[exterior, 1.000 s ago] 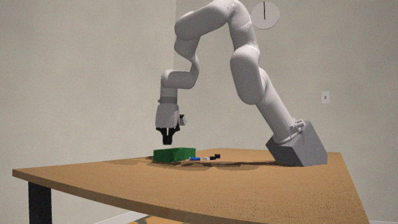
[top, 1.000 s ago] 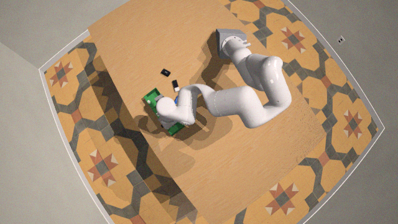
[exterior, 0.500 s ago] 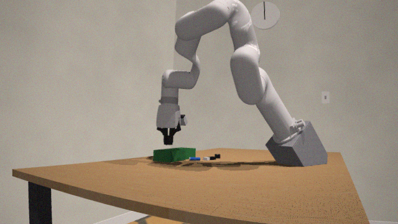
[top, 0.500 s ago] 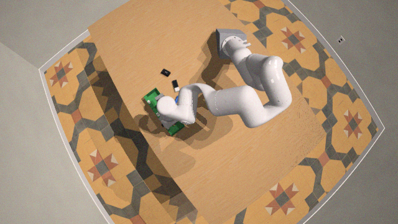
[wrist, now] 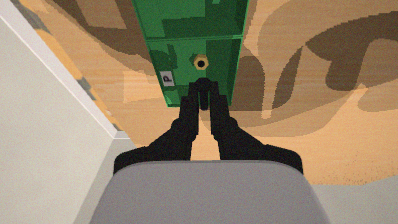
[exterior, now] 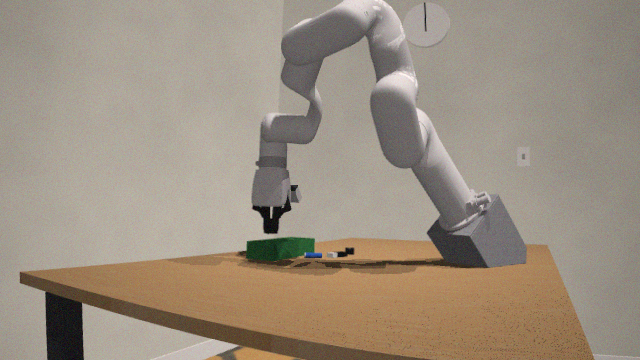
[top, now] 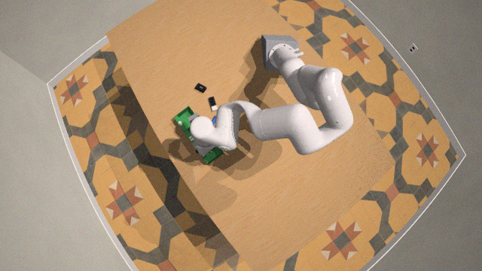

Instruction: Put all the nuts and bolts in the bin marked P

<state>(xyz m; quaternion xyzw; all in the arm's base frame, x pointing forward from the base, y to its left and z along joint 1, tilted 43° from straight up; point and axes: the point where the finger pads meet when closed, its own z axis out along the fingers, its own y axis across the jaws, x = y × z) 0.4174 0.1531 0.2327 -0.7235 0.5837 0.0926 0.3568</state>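
The brass nut is 8 cm below my hand. Also, from my hand: blue cylindrical battery: 12 cm to the right, 8 cm below, 5 cm behind; then green bin: 8 cm to the right, 7 cm below, 3 cm ahead; then black bolt: 2 cm below, 1 cm to the right.
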